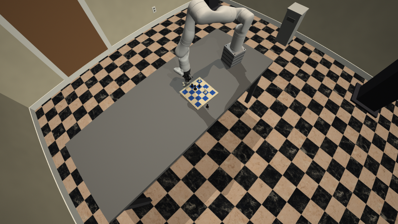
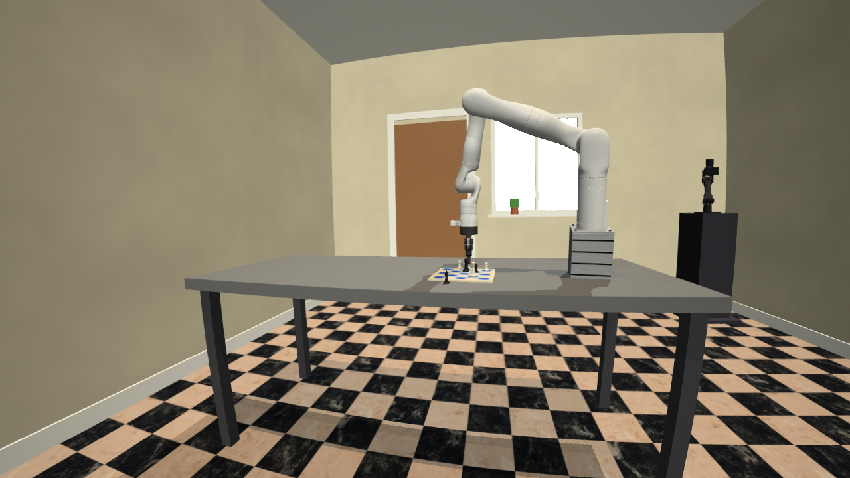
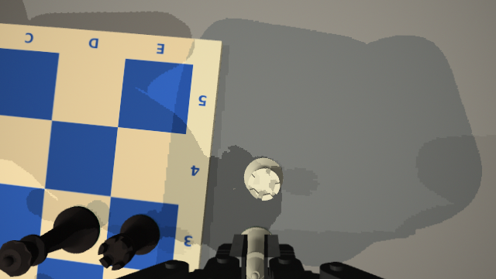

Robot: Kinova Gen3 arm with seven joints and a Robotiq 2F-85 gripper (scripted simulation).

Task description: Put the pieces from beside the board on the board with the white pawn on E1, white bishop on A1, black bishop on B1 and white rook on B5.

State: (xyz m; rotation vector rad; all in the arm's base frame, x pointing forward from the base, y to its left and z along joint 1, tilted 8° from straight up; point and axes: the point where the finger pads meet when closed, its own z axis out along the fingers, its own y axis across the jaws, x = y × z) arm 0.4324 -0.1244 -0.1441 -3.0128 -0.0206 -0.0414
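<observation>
Right now the tall white piece is 180 mm to the left of my hand and 20 mm behind it. The rest, counted from my hand: tall black piece (100 mm to the left, 10 mm ahead); then black pawn (110 mm to the left, 30 mm behind, 10 mm below); then white pawn (70 mm to the left, 70 mm behind, 10 mm below).
</observation>
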